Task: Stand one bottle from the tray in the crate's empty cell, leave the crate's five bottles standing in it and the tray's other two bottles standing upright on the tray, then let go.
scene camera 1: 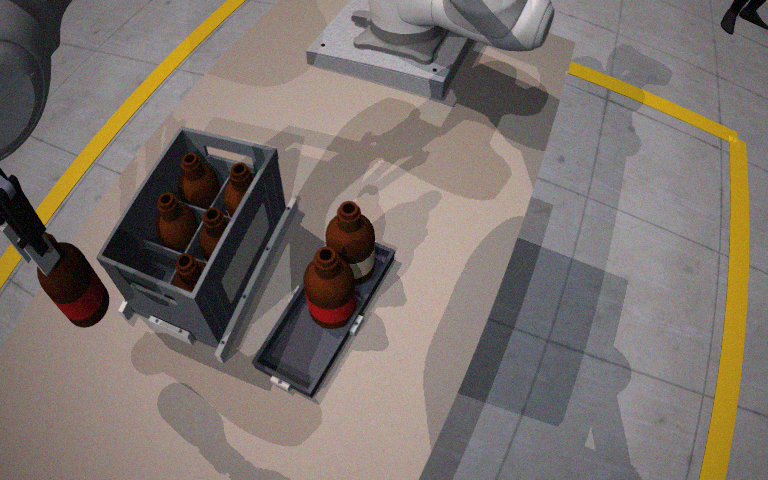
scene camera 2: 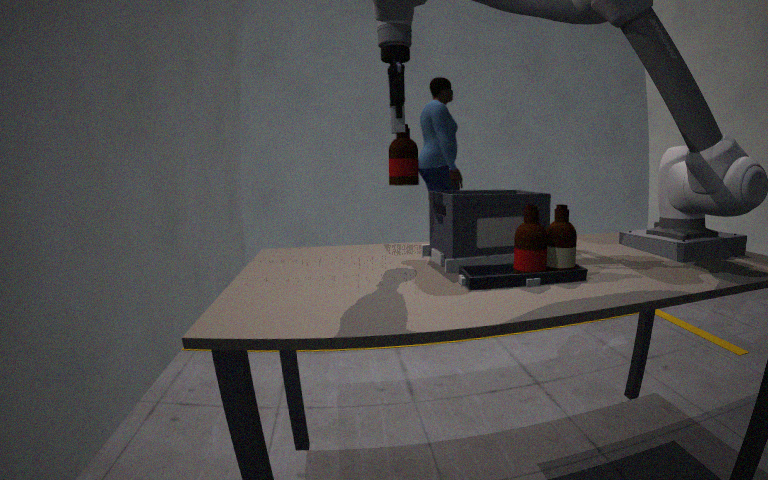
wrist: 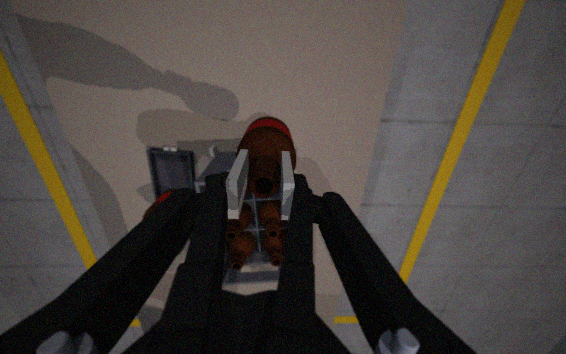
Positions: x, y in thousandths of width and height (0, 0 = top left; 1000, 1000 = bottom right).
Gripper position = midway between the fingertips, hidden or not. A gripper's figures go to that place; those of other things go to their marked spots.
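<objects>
Distances from the lens: my gripper (scene camera 1: 55, 539) is 72 cm from the lens, and a red-labelled bottle (scene camera 1: 94, 593) is 73 cm from the lens. Another red-labelled bottle (scene camera 1: 429, 589) is 83 cm from the lens, a cream-labelled bottle (scene camera 1: 458, 489) 87 cm from the lens, and a pale rail (scene camera 1: 338, 570) 96 cm from the lens.
</objects>
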